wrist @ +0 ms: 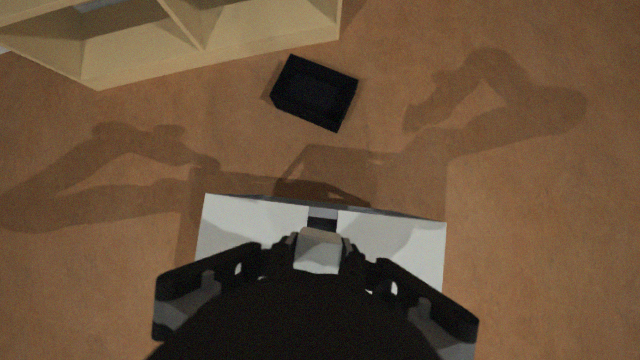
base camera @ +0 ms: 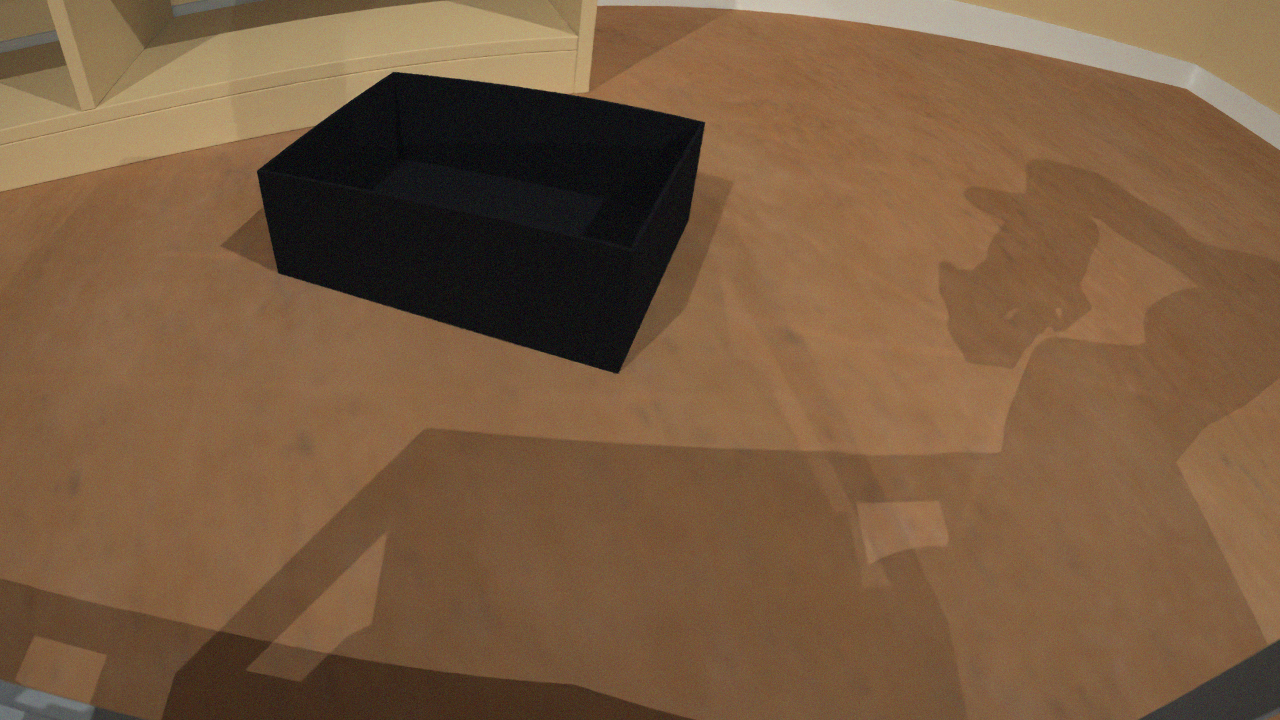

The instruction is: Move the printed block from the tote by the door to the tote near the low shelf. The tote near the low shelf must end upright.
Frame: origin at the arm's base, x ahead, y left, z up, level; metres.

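Seen in the pictures: gripper, between the fingertips: (wrist: 318, 244).
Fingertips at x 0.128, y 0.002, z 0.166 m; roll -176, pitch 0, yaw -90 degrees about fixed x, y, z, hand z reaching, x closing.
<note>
A point is followed by its place in that frame.
A black tote (base camera: 447, 268) @(x 0.489, y 0.096, z -0.345 m) (wrist: 312, 92) @(x 0.630, y 0.107, z -0.393 m) stands upright on the floor in front of the low shelf (base camera: 501, 76) @(x 0.881, y 0.119, z -0.364 m) (wrist: 215, 45) @(x 0.762, y 0.544, z -0.317 m). Its visible inside is bare. My gripper (wrist: 318, 244) @(x 0.129, y 0.002, z 0.166 m) is shut on the printed block (wrist: 318, 254) @(x 0.126, y 0.002, z 0.187 m), a small whitish block, in the wrist view. The gripper is high above the robot's own base, and the tote lies ahead of it, apart from it. The gripper does not show in the base camera view. The tote by the door does not show in either view.
The white top of my base (wrist: 420, 245) @(x 0.100, y -0.200, z -0.014 m) lies under the gripper. The brown floor (base camera: 626, 537) @(x 0.325, y -0.029, z -0.396 m) (wrist: 525, 250) @(x 0.043, y -0.881, z -0.396 m) carries shadows of the arm and base. A wall with a white baseboard (base camera: 1074, 53) @(x 1.724, y -1.225, z -0.370 m) runs along the back right. The shelf stands close behind the tote.
</note>
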